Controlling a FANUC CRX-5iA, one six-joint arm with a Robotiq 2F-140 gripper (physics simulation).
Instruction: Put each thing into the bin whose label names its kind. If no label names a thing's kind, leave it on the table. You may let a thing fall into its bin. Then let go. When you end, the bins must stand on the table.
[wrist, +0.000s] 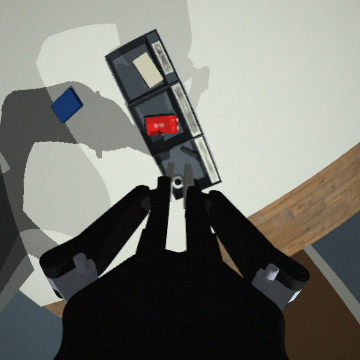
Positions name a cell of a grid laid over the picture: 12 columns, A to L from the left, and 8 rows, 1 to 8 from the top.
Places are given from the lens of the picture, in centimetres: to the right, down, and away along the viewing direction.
my gripper (F4): 0, -1, 22
dark bin row (F3): -2, -13, 25
